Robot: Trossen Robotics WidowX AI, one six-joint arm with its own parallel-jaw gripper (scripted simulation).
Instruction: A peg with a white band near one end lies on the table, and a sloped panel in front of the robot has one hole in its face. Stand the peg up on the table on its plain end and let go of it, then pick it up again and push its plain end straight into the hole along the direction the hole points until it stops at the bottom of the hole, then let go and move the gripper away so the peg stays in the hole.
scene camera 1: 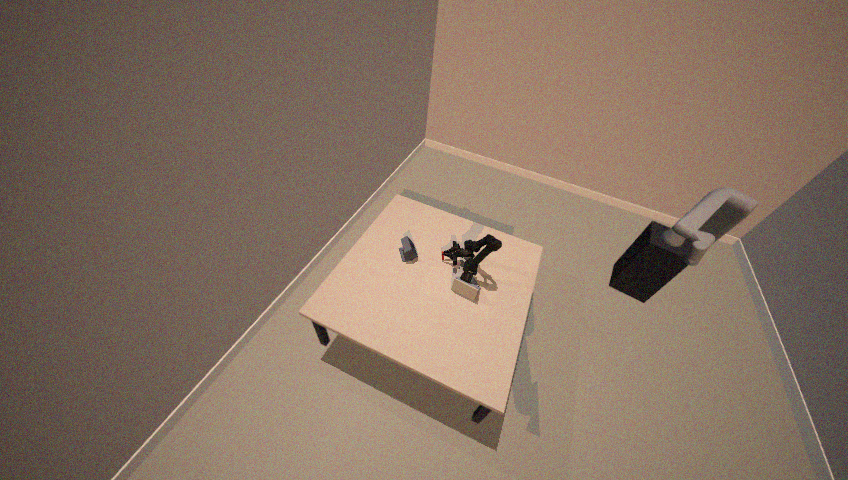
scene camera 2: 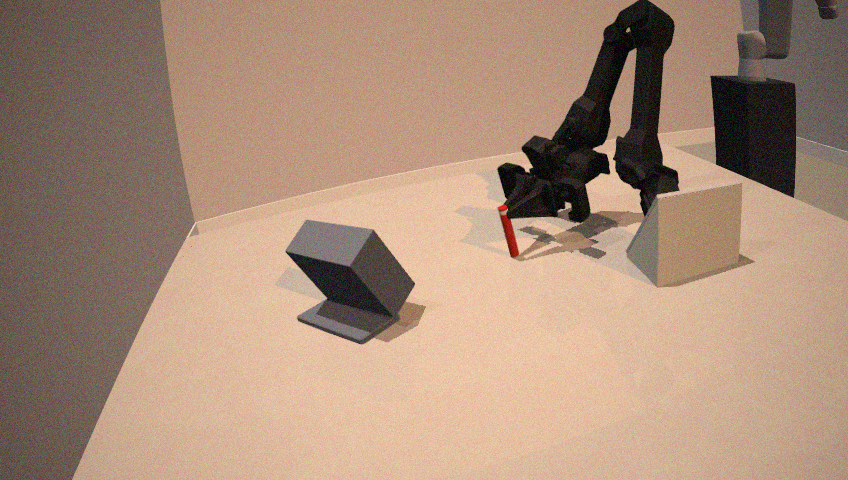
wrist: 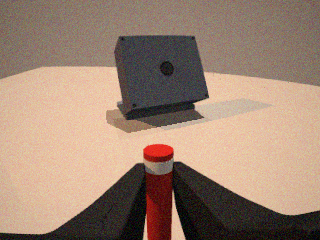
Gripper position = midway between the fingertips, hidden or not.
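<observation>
There is a red peg here, and my gripper (scene camera 2: 503, 214) carries the red peg.
</observation>
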